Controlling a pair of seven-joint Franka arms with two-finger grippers.
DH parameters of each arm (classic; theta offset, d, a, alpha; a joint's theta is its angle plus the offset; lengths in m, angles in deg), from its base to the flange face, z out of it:
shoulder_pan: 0 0.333 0 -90
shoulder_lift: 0 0 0 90
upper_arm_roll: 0 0.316 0.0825 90
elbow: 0 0 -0.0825 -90
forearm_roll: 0 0.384 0 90
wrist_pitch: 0 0 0.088 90
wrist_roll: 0 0.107 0 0
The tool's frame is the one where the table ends.
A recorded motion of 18 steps. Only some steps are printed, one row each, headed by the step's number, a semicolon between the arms.
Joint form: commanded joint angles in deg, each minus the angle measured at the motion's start. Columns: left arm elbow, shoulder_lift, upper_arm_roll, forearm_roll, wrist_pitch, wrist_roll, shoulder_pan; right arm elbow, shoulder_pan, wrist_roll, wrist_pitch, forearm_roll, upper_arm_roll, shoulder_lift.
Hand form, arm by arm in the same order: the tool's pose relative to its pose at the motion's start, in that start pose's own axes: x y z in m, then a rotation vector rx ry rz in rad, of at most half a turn. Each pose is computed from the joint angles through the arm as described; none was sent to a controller.
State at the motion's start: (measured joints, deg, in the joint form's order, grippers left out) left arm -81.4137 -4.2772 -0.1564 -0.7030 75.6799 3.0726 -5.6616; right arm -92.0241 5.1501 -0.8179 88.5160 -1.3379 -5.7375 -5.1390
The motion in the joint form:
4: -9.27 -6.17 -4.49 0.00 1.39 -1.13 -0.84; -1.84 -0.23 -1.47 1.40 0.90 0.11 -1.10
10: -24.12 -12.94 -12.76 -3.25 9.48 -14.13 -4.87; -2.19 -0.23 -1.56 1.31 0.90 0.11 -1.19
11: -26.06 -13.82 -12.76 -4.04 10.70 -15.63 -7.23; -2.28 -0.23 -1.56 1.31 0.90 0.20 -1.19
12: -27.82 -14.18 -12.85 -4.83 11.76 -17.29 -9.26; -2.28 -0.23 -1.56 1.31 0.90 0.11 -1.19
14: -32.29 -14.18 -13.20 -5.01 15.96 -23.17 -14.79; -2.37 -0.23 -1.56 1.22 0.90 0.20 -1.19
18: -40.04 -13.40 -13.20 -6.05 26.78 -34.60 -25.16; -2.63 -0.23 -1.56 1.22 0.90 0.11 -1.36
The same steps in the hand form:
4: -0.0289 0.0497 0.0193 0.0167 -0.0316 0.0707; -0.0038 -0.0003 0.0028 0.0170 0.0119 -0.0241
10: -0.0663 0.1607 0.0776 0.0245 -0.0370 0.0495; -0.0045 -0.0003 0.0050 0.0173 0.0058 -0.0258
11: -0.0753 0.1788 0.0853 0.0158 -0.0369 0.0626; -0.0045 -0.0012 0.0057 0.0173 0.0043 -0.0274
12: -0.0820 0.1949 0.0958 0.0081 -0.0461 0.0683; -0.0045 -0.0004 0.0058 0.0174 0.0042 -0.0258
14: -0.0960 0.2359 0.1275 0.0160 -0.0511 0.0601; -0.0047 -0.0012 0.0066 0.0173 0.0011 -0.0274
18: -0.1274 0.3063 0.1837 -0.0077 -0.0246 0.0238; -0.0057 -0.0003 0.0072 0.0178 -0.0005 -0.0259

